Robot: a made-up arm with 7 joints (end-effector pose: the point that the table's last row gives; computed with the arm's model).
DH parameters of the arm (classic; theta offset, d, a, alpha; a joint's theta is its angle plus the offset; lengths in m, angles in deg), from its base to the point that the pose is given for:
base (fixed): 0 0.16 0 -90
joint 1: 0 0.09 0.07 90
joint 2: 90 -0.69 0 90
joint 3: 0 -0.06 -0.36 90
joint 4: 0 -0.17 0.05 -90
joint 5: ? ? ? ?
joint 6: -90 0.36 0.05 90
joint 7: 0 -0.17 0.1 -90
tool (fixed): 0 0.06 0 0
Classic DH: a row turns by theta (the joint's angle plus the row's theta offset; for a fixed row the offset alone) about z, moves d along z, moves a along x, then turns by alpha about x.
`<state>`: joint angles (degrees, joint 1 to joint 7).
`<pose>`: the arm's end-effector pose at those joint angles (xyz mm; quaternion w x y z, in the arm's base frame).
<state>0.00 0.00 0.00 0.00 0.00 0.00 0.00</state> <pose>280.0 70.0 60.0 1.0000 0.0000 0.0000 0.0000</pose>
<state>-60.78 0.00 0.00 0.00 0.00 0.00 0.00</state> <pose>224.0 70.0 355.6 0.8626 0.0000 -0.5059 0.0000</pose>
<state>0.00 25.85 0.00 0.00 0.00 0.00 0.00</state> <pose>267.7 163.6 60.0 0.9747 0.0000 0.0000 0.2237</pose>
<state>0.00 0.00 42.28 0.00 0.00 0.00 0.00</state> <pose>280.0 -321.7 -106.9 0.9327 0.3606 0.0000 0.0000</pose>
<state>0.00 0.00 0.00 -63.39 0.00 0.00 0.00</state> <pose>-173.0 123.7 60.0 0.8509 0.0000 0.0000 0.5254</pose>
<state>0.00 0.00 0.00 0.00 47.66 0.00 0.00</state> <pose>280.0 -335.1 137.2 0.9147 0.4040 0.0000 0.0000</pose>
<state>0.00 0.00 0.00 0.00 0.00 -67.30 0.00</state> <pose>344.7 -172.8 60.0 0.8324 0.0000 0.0000 -0.5541</pose>
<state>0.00 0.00 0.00 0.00 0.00 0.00 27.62</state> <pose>240.8 70.0 99.5 0.9711 0.0000 -0.2387 0.0000</pose>
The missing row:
joint 5: 0 0.12 0.12 -90
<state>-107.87 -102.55 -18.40 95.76 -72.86 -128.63 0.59</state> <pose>257.7 -156.9 -180.9 0.2856 0.2111 -0.7770 0.5197</pose>
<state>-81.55 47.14 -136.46 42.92 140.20 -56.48 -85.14</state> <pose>163.7 498.8 -183.1 0.9528 -0.1710 -0.0967 0.2313</pose>
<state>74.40 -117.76 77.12 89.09 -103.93 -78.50 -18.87</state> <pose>-1360.6 -129.2 99.3 0.5836 0.2493 -0.4251 0.6454</pose>
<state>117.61 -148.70 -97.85 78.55 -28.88 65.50 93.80</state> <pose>-481.9 -527.8 367.6 0.2432 0.5598 -0.7323 -0.3019</pose>
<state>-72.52 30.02 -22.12 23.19 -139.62 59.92 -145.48</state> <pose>745.6 -230.5 118.0 0.0994 -0.2557 -0.4433 0.8534</pose>
